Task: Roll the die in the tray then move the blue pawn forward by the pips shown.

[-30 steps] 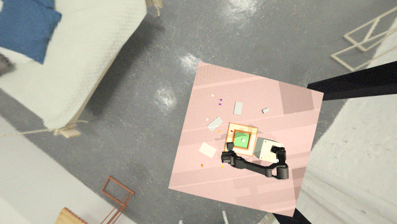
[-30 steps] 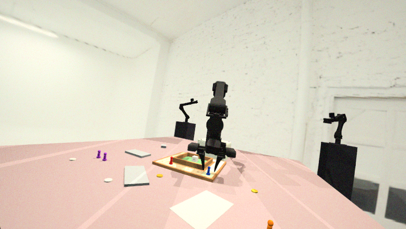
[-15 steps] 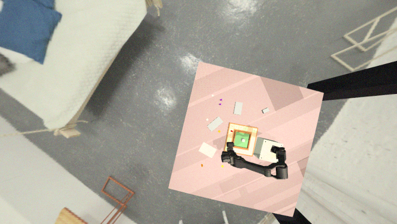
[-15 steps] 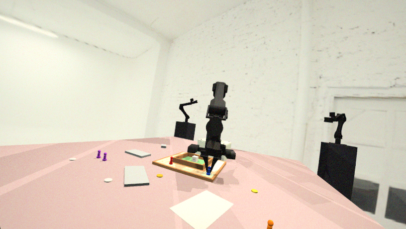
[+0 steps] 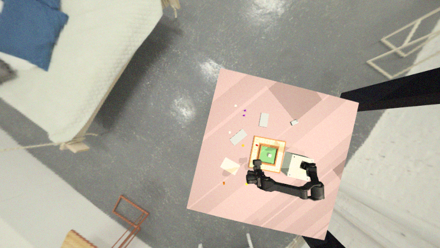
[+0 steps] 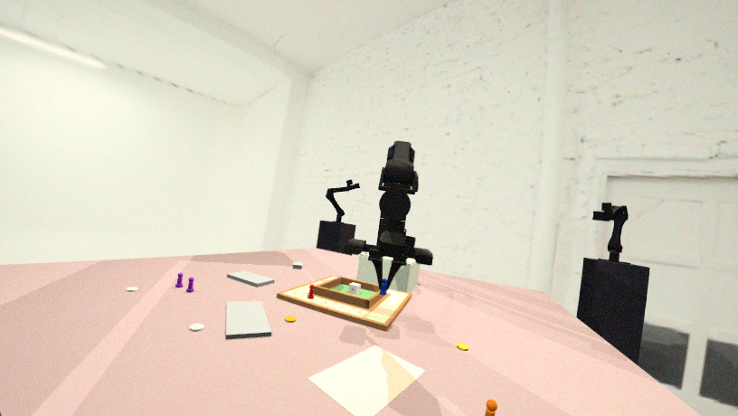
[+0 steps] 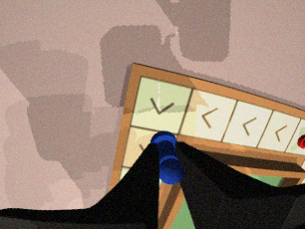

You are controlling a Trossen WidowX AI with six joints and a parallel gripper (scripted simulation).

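Now: gripper tip 130 mm to the left of the white die, 100 mm past it and 50 mm above it. Also, from my gripper tip: red pawn (180 mm to the right, 50 mm below, 30 mm ahead); cream sheet (180 mm ahead, 80 mm to the left, 70 mm below); blue pawn (10 mm above).
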